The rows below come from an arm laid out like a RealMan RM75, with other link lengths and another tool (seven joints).
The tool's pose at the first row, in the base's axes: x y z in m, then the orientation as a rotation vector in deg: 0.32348, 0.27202, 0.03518, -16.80, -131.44, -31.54
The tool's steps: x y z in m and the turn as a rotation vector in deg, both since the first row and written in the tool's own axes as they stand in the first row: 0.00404, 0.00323, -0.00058, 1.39, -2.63, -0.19; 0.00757, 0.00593, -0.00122, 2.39, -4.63, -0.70; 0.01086, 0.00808, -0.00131, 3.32, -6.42, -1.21; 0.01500, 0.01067, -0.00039, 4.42, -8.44, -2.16; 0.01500, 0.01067, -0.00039, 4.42, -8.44, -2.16
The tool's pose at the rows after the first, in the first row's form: 0.32221, 0.27478, 0.03941, -16.79, -134.31, -29.92; 0.32113, 0.27701, 0.04315, -16.39, -136.58, -28.91; 0.31969, 0.27901, 0.04621, -15.94, -138.62, -27.97; 0.31718, 0.28191, 0.04937, -14.95, -141.02, -27.02; 0.31718, 0.28191, 0.04937, -14.95, -141.02, -27.02
